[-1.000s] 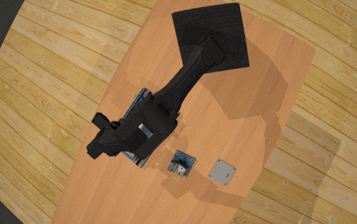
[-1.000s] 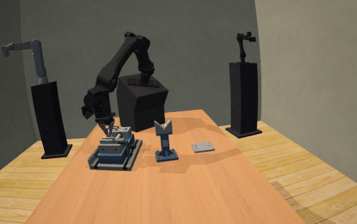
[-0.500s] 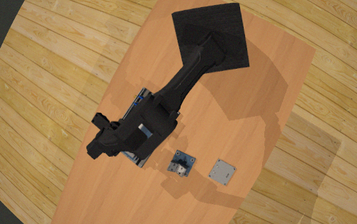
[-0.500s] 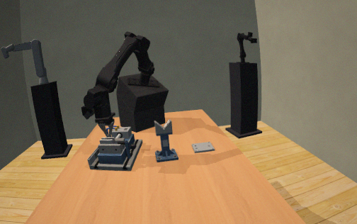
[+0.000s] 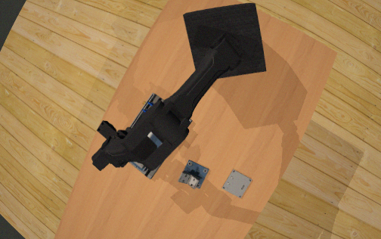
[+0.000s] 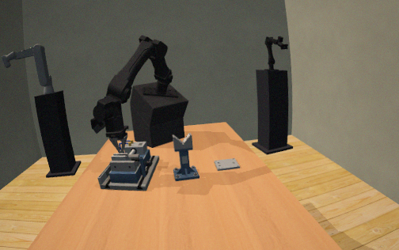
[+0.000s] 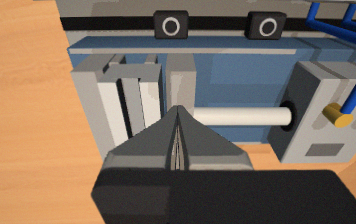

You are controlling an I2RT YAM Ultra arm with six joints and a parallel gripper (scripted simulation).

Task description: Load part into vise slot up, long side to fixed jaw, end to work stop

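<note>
The part lies 30 mm ahead of my hand, 10 mm to the right of it and 10 mm below it. Round my hand: cylinder rod: 50 mm behind, 40 mm to the left, 30 mm below; moving jaw: 30 mm below, 20 mm to the left; fixed jaw: 60 mm ahead, 30 mm below.
</note>
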